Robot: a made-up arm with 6 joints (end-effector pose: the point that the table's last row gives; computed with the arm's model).
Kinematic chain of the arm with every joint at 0, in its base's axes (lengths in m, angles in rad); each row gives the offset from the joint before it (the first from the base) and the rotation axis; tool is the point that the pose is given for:
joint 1: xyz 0 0 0.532 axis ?
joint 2: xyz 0 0 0 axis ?
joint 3: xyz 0 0 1.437 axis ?
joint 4: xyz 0 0 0 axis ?
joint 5: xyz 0.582 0 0 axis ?
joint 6: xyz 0 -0.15 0 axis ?
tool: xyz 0 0 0
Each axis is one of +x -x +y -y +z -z.
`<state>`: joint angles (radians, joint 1 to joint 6).
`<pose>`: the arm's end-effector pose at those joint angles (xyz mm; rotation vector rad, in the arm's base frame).
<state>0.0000 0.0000 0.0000 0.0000 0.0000 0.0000</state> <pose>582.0 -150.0 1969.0 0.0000 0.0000 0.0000</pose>
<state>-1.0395 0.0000 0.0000 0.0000 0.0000 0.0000</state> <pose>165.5 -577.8 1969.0 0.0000 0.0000 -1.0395</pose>
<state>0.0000 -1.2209 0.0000 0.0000 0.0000 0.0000</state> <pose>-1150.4 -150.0 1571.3 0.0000 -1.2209 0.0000</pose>
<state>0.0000 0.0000 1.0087 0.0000 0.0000 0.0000</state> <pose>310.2 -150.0 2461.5 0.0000 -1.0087 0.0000</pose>
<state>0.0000 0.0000 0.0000 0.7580 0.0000 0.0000</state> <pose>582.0 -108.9 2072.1 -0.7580 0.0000 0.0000</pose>
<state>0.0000 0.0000 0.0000 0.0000 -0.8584 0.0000</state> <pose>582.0 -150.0 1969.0 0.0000 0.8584 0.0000</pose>
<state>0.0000 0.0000 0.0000 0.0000 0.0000 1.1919</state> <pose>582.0 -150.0 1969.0 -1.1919 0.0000 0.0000</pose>
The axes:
joint 1: +z
joint 2: +y
joint 3: -y
joint 4: -x
joint 5: -y
joint 6: -x

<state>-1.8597 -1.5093 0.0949 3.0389 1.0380 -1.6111</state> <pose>561.6 1365.7 1201.5 -1.5469 1.0236 -1.7463</pose>
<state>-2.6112 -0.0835 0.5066 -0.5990 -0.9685 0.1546</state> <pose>-417.0 -100.9 2217.6 0.4753 -0.2195 -2.1165</pose>
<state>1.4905 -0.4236 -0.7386 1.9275 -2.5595 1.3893</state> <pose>-51.7 10.4 1795.3 -2.6526 1.3963 -0.8305</pose>
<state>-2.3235 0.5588 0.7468 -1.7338 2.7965 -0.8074</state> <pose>-912.8 -1010.1 1713.8 1.8412 1.3621 0.3506</pose>
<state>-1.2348 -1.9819 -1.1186 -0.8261 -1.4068 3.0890</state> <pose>-377.9 773.8 328.4 -2.4425 0.5738 0.2561</pose>
